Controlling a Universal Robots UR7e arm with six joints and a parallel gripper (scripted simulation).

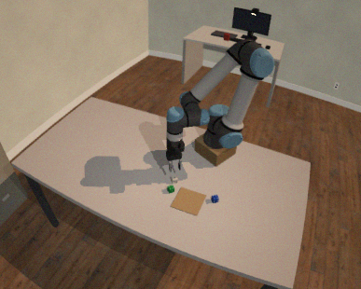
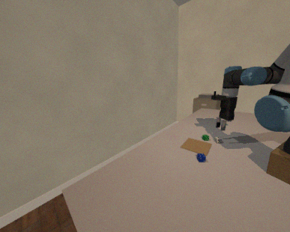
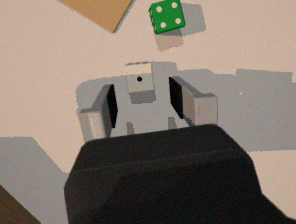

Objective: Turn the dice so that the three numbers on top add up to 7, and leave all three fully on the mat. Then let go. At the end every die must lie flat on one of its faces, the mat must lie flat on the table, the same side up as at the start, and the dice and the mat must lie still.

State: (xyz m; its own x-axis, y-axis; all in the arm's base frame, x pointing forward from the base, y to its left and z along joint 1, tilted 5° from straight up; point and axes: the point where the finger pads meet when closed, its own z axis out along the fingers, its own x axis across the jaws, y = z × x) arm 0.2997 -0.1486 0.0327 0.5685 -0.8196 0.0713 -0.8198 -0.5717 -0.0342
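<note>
My gripper is now 9 cm above the white die. Round my hand: blue die (24 cm to the left, 9 cm below, 6 cm ahead); green die (9 cm below, 7 cm ahead, 1 cm to the left); tan mat (11 cm to the left, 11 cm below, 10 cm ahead).
</note>
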